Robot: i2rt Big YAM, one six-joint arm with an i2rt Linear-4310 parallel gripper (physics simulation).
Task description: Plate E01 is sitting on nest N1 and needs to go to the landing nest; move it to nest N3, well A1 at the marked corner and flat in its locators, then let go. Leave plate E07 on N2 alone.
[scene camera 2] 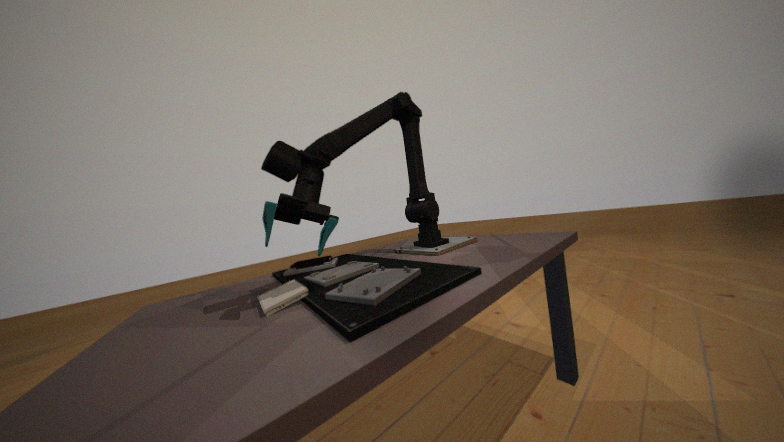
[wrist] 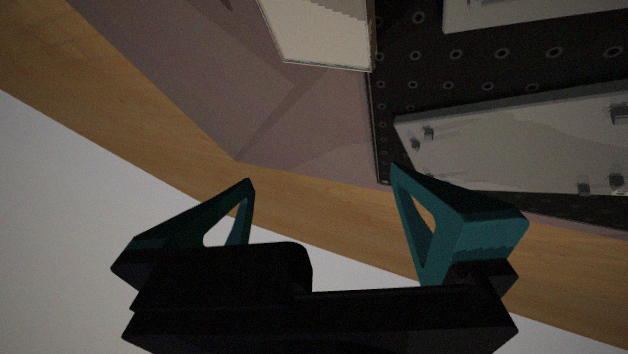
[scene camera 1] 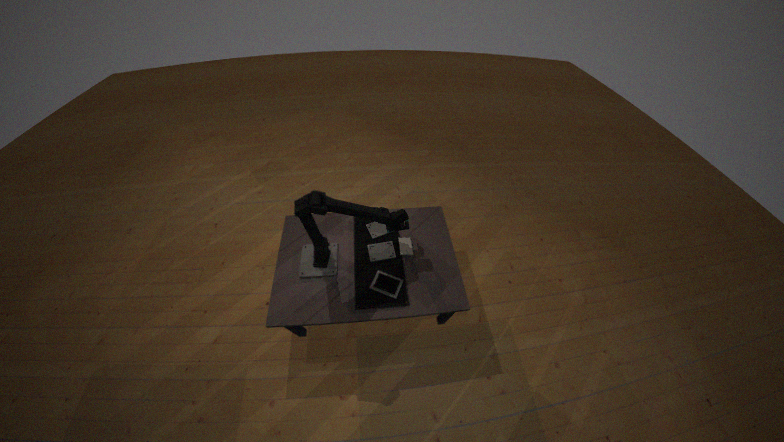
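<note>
A pale plate (scene camera 1: 405,245) (scene camera 2: 282,297) (wrist: 322,32) lies off the nests at the black board's outer edge and looks tilted. A dark plate (scene camera 1: 385,283) (scene camera 2: 314,262) sits in the framed nest (scene camera 1: 396,294). No labels are readable, so I cannot tell E01 from E07. A flat nest with corner brackets (scene camera 1: 381,250) (scene camera 2: 343,273) (wrist: 535,12) and a nest with pins (scene camera 1: 376,229) (scene camera 2: 373,286) (wrist: 500,145) hold no plate. My gripper (scene camera 2: 293,249) (wrist: 318,177) is open and empty, above the table near the pinned nest; its fingers are hard to see in scene camera 1.
The black perforated board (scene camera 1: 365,299) (scene camera 2: 439,286) (wrist: 467,70) carries the nests. The arm's base plate (scene camera 1: 309,270) (scene camera 2: 463,242) stands on the table (scene camera 1: 439,285) (scene camera 2: 219,373) (wrist: 320,115), across the board from the loose plate. The table's edge shows beyond the fingers in the wrist view.
</note>
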